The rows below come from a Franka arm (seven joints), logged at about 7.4 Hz.
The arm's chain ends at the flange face. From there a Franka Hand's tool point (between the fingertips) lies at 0.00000 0.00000 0.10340 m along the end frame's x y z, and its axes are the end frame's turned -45 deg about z.
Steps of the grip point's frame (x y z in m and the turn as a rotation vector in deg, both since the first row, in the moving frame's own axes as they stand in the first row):
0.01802, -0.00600, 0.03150, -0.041, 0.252, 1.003
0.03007, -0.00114, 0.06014, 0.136, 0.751, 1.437
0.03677, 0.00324, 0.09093, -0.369, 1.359, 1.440
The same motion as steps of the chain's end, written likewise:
0.00812, -0.01672, 0.03150, 0.149, 0.207, 1.003
0.01966, -0.02095, 0.06015, 0.627, 0.435, 1.437
0.02607, -0.02247, 0.09096, 0.700, 1.222, 1.440

